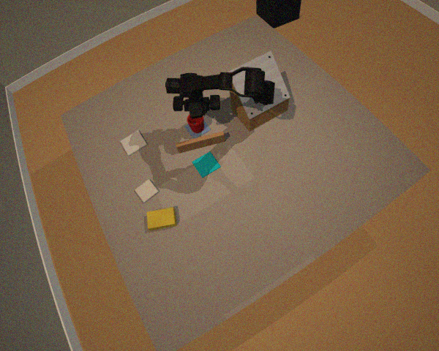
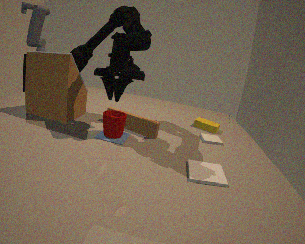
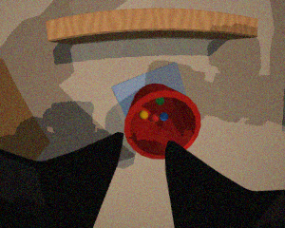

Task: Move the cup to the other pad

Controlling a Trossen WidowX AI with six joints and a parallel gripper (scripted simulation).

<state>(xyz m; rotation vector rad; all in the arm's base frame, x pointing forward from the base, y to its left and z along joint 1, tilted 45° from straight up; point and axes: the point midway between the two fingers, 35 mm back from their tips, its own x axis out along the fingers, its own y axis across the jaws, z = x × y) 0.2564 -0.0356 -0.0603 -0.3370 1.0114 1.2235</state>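
My gripper tip is 2 cm short of the red cup, 2 cm to the left of it and 7 cm above it. Also, from my gripper tip: light blue pad (2 cm ahead, 2 cm to the right, 12 cm below); wooden bar (4 cm ahead, 8 cm to the left, 9 cm below); teal pad (7 cm ahead, 18 cm to the left, 12 cm below).
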